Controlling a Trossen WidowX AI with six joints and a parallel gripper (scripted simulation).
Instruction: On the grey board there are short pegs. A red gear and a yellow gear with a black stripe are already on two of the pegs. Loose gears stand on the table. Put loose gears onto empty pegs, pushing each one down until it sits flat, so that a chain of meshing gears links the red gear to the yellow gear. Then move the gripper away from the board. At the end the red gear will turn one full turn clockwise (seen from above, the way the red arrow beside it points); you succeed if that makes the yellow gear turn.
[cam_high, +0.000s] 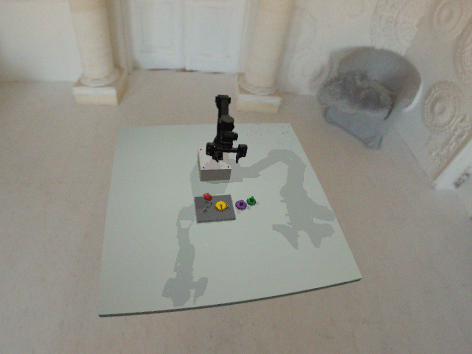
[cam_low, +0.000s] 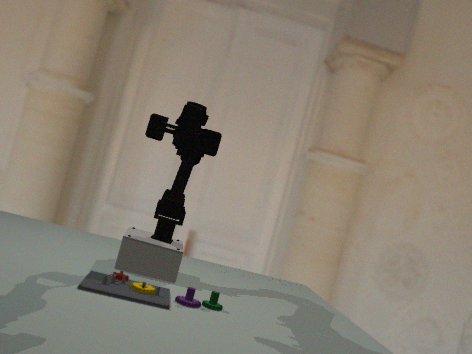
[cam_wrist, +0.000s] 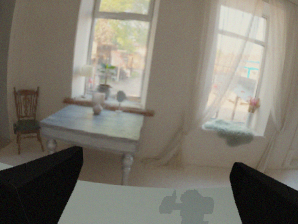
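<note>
My gripper tip is now 39 cm above the green gear, 18 cm to the right of it and 10 cm past it. Round my gripper tip: yellow gear (39 cm below, 6 cm behind); then purple gear (39 cm below, 12 cm to the left, 7 cm behind); then red gear (39 cm below, 11 cm behind, 7 cm to the right).
</note>
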